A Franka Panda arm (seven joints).
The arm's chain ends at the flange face. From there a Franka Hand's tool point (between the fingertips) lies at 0.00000 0.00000 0.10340 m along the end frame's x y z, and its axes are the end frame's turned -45 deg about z.
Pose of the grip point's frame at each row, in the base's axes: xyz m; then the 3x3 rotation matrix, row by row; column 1 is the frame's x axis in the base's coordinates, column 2 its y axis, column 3 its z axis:
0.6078 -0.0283 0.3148; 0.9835 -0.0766 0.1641; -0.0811 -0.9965 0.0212; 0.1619 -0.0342 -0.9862
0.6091 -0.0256 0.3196; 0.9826 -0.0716 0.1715; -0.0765 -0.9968 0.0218; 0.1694 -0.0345 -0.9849
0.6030 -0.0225 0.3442; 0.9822 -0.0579 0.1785; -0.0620 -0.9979 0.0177; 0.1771 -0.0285 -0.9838
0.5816 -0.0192 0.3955; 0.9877 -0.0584 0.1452; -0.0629 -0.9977 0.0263; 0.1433 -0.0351 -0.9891
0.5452 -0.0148 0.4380; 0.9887 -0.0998 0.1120; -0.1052 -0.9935 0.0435; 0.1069 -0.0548 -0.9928
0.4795 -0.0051 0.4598; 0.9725 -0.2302 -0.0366; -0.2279 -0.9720 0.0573; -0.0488 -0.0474 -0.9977
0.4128 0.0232 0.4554; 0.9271 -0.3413 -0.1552; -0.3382 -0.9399 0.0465; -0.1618 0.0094 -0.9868
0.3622 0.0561 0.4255; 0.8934 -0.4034 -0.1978; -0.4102 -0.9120 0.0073; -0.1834 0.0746 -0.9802
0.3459 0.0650 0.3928; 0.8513 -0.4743 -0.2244; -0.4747 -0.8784 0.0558; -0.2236 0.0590 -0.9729
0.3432 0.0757 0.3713; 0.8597 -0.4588 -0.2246; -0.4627 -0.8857 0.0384; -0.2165 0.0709 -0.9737
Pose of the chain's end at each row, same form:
0.5908 -0.0305 0.4168; 0.6413 -0.7496 0.1641; -0.7620 -0.6473 0.0212; 0.0903 -0.1387 -0.9862
0.5914 -0.0279 0.4214; 0.6442 -0.7454 0.1715; -0.7589 -0.6508 0.0218; 0.0954 -0.1442 -0.9849
0.5845 -0.0243 0.4459; 0.6536 -0.7355 0.1785; -0.7495 -0.6618 0.0177; 0.1051 -0.1454 -0.9838
0.5666 -0.0219 0.4978; 0.6571 -0.7397 0.1452; -0.7500 -0.6610 0.0263; 0.0765 -0.1261 -0.9891
0.5336 -0.0193 0.5407; 0.6285 -0.7697 0.1120; -0.7769 -0.6281 0.0435; 0.0368 -0.1143 -0.9928
0.4833 -0.0110 0.5630; 0.5249 -0.8504 -0.0366; -0.8485 -0.5262 0.0573; -0.0680 0.0010 -0.9977
0.4288 0.0184 0.5574; 0.4142 -0.8969 -0.1552; -0.9038 -0.4255 0.0465; -0.1078 0.1211 -0.9868
0.3827 0.0553 0.5269; 0.3465 -0.9170 -0.1978; -0.9349 -0.3548 0.0073; -0.0769 0.1824 -0.9802
0.3691 0.0592 0.4934; 0.2666 -0.9373 -0.2244; -0.9568 -0.2855 0.0558; -0.1164 0.1998 -0.9729
0.3664 0.0717 0.4720; 0.2835 -0.9323 -0.2246; -0.9535 -0.2991 0.0384; -0.1030 0.2032 -0.9737

